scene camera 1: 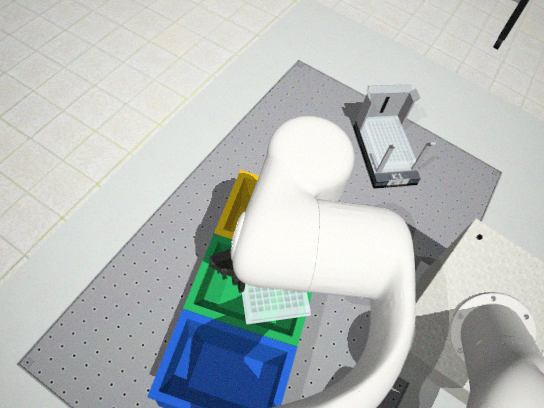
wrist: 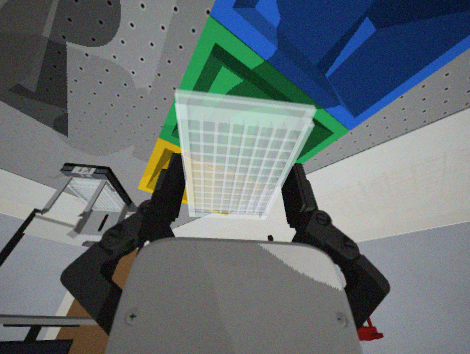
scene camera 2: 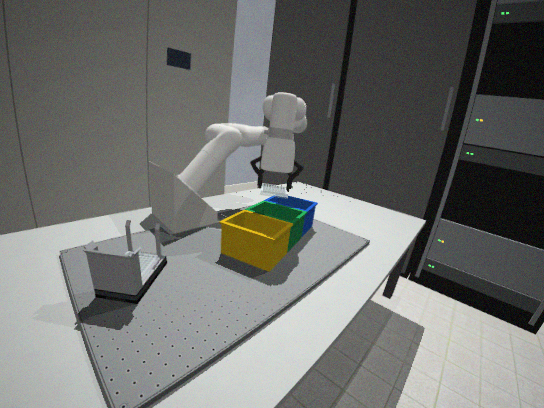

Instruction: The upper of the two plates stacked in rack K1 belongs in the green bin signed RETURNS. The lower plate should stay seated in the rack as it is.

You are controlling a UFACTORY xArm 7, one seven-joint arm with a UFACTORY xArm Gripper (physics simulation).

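Frame: origin at the arm's base, x ahead, y left, z up, level; metres.
Seen in the pictures: gripper, fingertip midpoint: (wrist: 236, 170) (scene camera 2: 273, 189); arm's base, origin of the base link: (scene camera 1: 491, 331) (scene camera 2: 185, 188).
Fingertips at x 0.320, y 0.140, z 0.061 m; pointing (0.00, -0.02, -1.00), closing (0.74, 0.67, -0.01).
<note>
Offsets run from my fingertips to a thing's top centre. "spot": to the spot under its first point. Level surfaces: height alone.
My gripper (scene camera 2: 274, 185) (wrist: 236, 170) is shut on the upper plate @(0.012 m up, 0.005 m ahead, 0.006 m right) (scene camera 1: 276, 302) (scene camera 2: 274, 190) (wrist: 245, 160), a clear well plate held by its long sides, about level. The plate hangs in the air above the green bin (scene camera 1: 298, 332) (scene camera 2: 296, 237) (wrist: 200, 55), clear of its rim. The arm hides most of the gripper and part of the plate in scene camera 1. The lower plate @(0.128 m down, 0.024 m back, 0.446 m right) (scene camera 1: 390, 142) (scene camera 2: 150, 262) (wrist: 112, 199) lies flat in rack K1 @(0.047 m down, 0.028 m back, 0.441 m right) (scene camera 1: 397, 178) (scene camera 2: 115, 272) (wrist: 85, 171). The RETURNS sign is not readable.
A blue bin @(spot: 0.067 m down, 0.055 m ahead, 0.168 m left) (scene camera 1: 165, 370) (scene camera 2: 311, 220) (wrist: 400, 90) and a yellow bin (scene camera 1: 224, 227) (scene camera 2: 255, 252) (wrist: 146, 182) adjoin the green bin on opposite sides. Rack K1 has a tall back panel and two upright posts. It stands on the perforated grey board @(0.166 m down) (scene camera 2: 210, 310), beyond the yellow bin.
</note>
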